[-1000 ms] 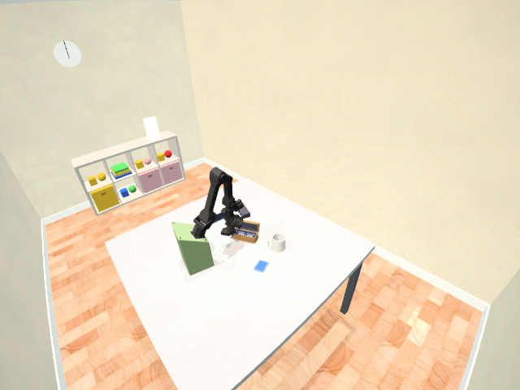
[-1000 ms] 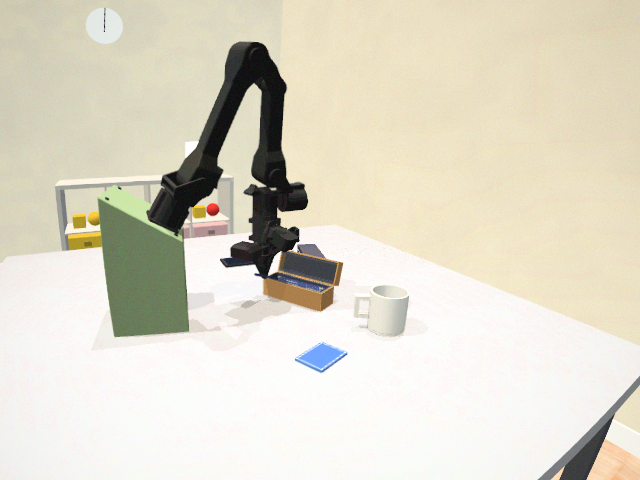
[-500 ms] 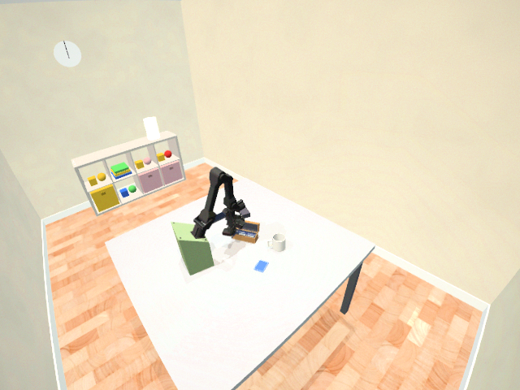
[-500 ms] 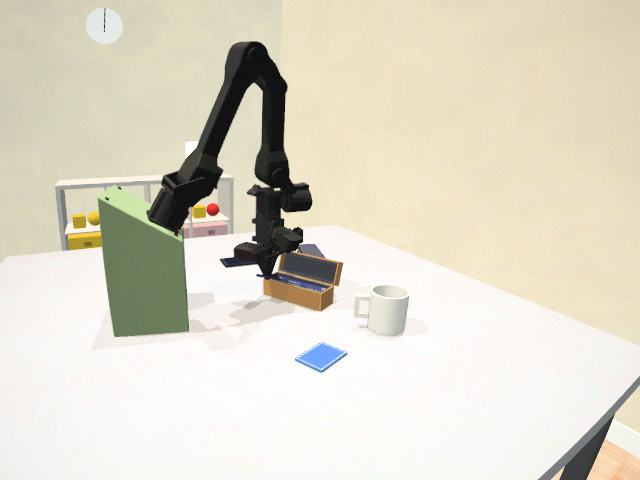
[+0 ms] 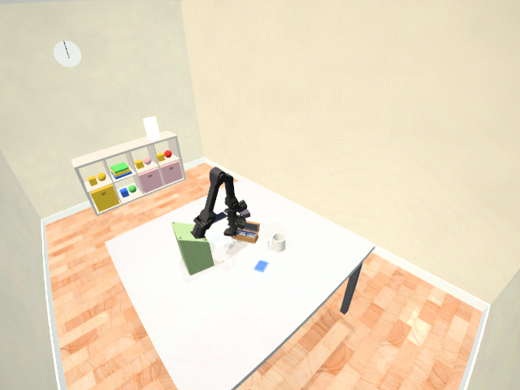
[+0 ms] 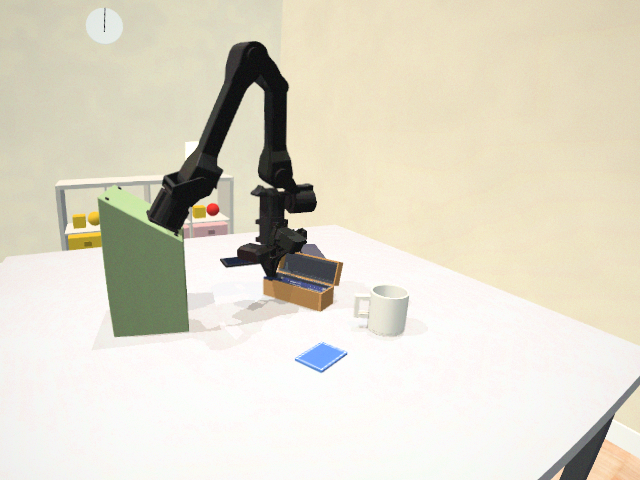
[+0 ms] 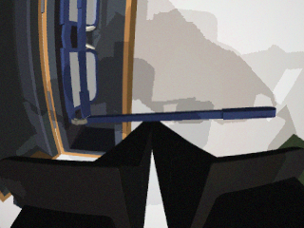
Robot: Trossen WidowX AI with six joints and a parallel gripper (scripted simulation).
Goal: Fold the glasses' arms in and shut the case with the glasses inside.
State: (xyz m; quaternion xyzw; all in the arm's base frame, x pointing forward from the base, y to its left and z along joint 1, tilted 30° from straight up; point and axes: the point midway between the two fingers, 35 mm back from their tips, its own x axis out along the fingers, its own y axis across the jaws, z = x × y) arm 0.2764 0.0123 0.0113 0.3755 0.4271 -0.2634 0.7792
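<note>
Now: the wooden glasses case 9 cm ahead of my hand, 1 cm to the right of it and 4 cm below it. Round my hand: blue flat square: 2 cm behind, 27 cm to the right, 8 cm below; glasses case lid: 11 cm ahead, 1 cm to the left, 2 cm below; white mug: 16 cm ahead, 23 cm to the right, 5 cm below.
</note>
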